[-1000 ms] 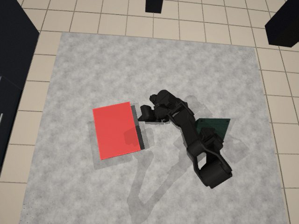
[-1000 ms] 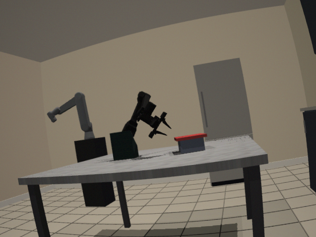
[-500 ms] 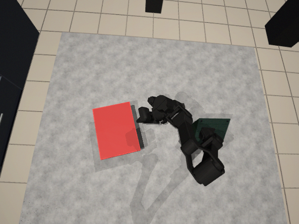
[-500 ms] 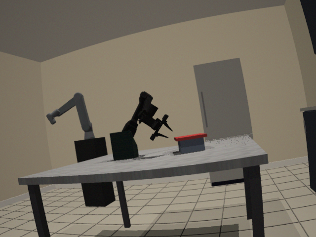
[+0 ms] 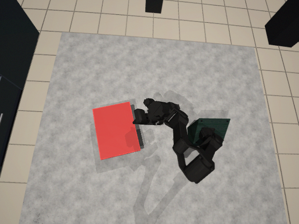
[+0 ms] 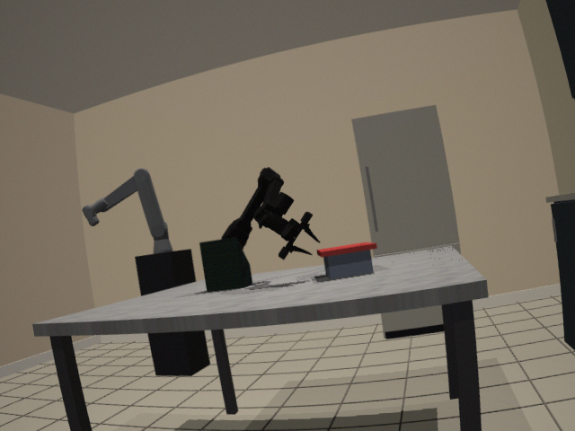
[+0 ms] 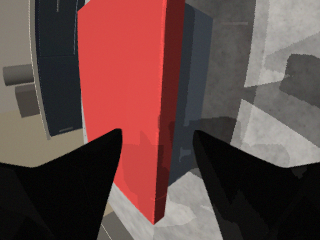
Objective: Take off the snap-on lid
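My gripper tip is 10 cm short of the red lid, 3 cm to the right of it and 1 cm above it. Round my gripper tip: grey-blue storage box: 10 cm ahead, 6 cm below, 3 cm to the left.
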